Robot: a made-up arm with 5 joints. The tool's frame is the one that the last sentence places.
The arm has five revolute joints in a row. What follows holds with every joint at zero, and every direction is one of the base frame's.
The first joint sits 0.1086 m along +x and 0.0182 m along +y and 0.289 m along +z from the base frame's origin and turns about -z.
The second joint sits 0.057 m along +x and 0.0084 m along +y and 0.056 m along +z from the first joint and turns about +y.
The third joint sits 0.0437 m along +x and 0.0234 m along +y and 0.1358 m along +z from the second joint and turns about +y.
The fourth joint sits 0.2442 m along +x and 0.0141 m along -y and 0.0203 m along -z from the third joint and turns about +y.
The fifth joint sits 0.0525 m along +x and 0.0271 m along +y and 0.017 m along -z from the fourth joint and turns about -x.
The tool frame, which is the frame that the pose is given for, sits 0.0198 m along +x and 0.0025 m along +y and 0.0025 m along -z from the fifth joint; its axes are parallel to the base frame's.
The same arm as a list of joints. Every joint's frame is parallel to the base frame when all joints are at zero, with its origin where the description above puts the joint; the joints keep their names.
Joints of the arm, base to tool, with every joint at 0 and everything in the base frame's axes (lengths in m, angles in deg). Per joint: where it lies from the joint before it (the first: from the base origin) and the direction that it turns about. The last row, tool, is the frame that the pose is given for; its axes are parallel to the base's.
joint 1: offset 0.1086 0.0182 0.289 axis -z
joint 2: offset 0.057 0.0084 0.056 axis +y
joint 3: offset 0.0437 0.0234 0.1358 axis +y
joint 4: offset 0.2442 -0.0141 -0.0203 axis +y
joint 5: offset 0.0525 0.0271 -0.017 axis -x
tool: offset 0.0198 0.0025 -0.0025

